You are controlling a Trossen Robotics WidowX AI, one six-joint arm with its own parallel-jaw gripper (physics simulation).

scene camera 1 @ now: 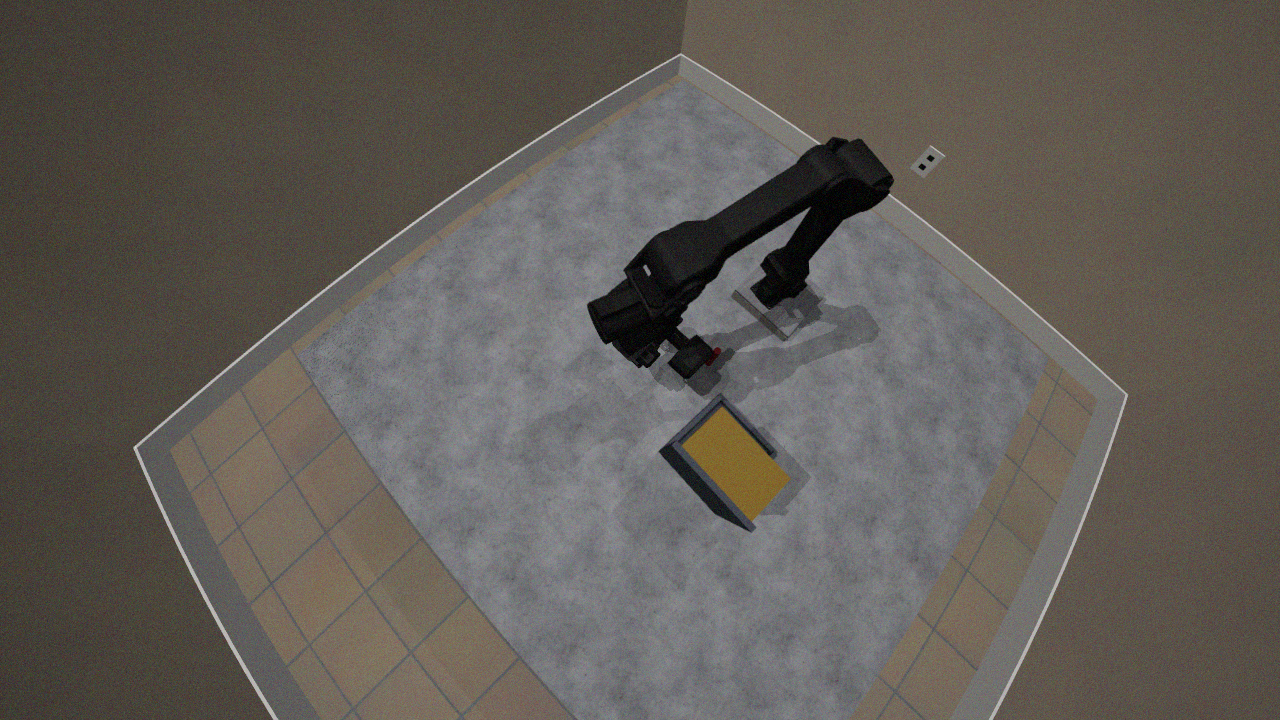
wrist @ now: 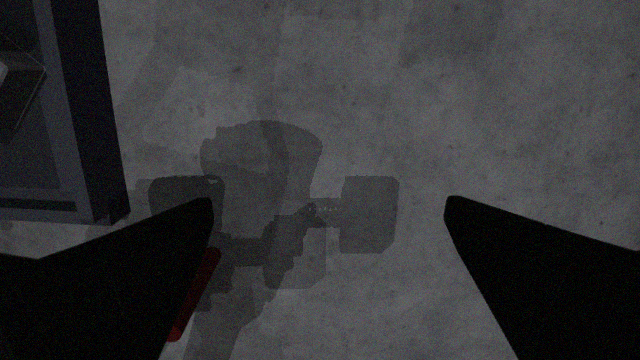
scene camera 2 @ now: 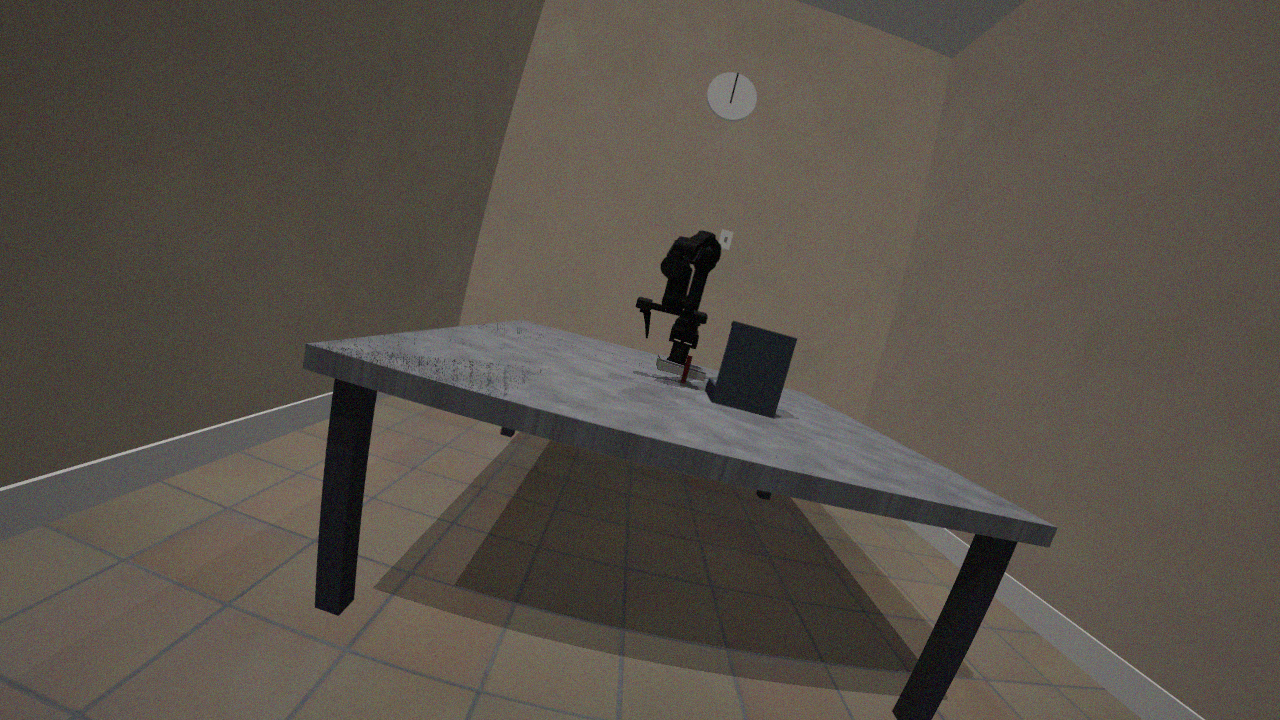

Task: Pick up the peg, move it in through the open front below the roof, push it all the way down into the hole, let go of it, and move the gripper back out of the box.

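Places are measured from the arm's base along level axes (x ahead, y left, z up), in centimetres.
Where they show: gripper, between the fingertips: (wrist: 330, 208) (scene camera 2: 663, 342); arm's base, origin of its link: (scene camera 1: 769, 291) (scene camera 2: 676, 362).
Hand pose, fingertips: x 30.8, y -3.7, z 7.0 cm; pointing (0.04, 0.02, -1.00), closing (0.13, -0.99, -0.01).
Things, the pixels of their top centre, and the offset from my fingertips. "spot": a spot on its surface instead. Level surfaces: height alone.
- red peg, centre of its top: (wrist: 168, 333) (scene camera 1: 717, 350) (scene camera 2: 690, 355) dx -10.0, dy +7.6, dz -2.3 cm
- box, centre of its top: (scene camera 1: 752, 446) (scene camera 2: 758, 328) dx +0.7, dy +22.9, dz +9.9 cm
- yellow roof, a spot on its surface: (scene camera 1: 733, 461) spot: dx +4.3, dy +22.8, dz +9.9 cm
- table, height of its surface: dz -10.3 cm
The red peg (scene camera 1: 713, 356) (scene camera 2: 686, 368) (wrist: 200, 295) stands upright on the table; in the wrist view the left finger partly covers it. My gripper (scene camera 1: 666, 360) (wrist: 330, 208) is open and empty above the table. The peg is outside the gap between the fingers, at the left finger's inner edge in the wrist view. The box (scene camera 1: 707, 485) (scene camera 2: 756, 368) (wrist: 82, 110) is dark blue-grey with a yellow roof (scene camera 1: 733, 461). It stands close to the peg, at the upper left in the wrist view. I cannot make out the hole.
The arm (scene camera 1: 760, 210) (scene camera 2: 689, 268) reaches over the table (scene camera 1: 501, 376) (scene camera 2: 608, 402) from its base. A thin pale bar (scene camera 1: 760, 315) lies by the arm's base. Shadows of the arm and gripper fall on the table between the fingers in the wrist view.
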